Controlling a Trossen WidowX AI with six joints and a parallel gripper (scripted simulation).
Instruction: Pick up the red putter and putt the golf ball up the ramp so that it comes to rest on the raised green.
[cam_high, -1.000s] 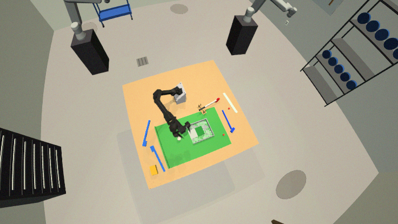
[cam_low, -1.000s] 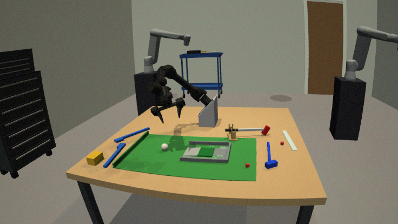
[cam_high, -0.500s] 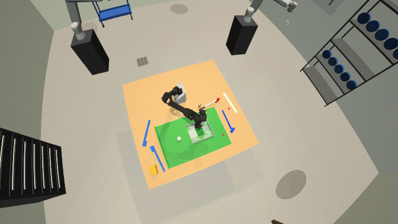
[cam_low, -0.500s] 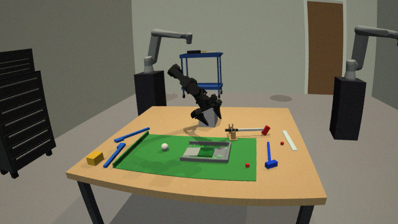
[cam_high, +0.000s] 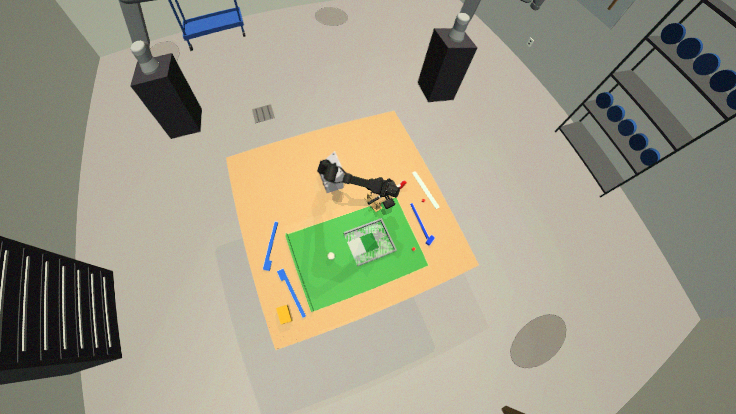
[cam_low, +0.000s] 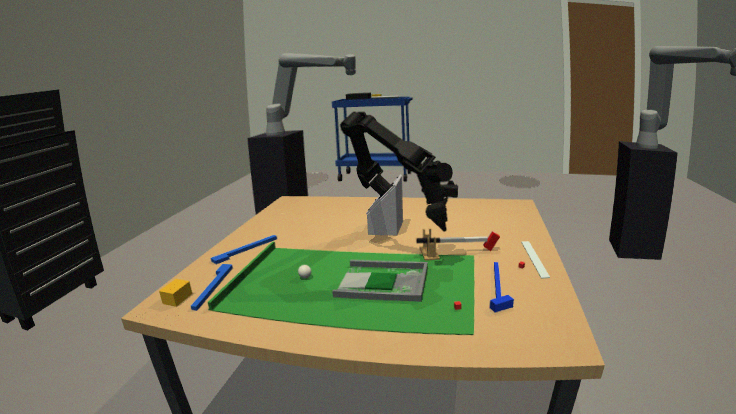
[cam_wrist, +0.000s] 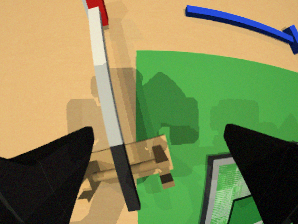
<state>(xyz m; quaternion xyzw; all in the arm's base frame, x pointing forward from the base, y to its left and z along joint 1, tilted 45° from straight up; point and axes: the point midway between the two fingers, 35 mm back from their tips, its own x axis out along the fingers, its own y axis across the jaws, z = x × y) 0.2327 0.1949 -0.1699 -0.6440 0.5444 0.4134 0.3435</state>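
My gripper tip is 8 cm above the small wooden stand, 6 cm to the left of it and 3 cm past it. The rest, counted from my gripper tip: white golf ball: 39 cm to the right, 25 cm ahead, 9 cm below; then white strip: 31 cm to the left, 11 cm below, 4 cm behind; then green mat: 25 cm ahead, 24 cm to the right, 11 cm below.
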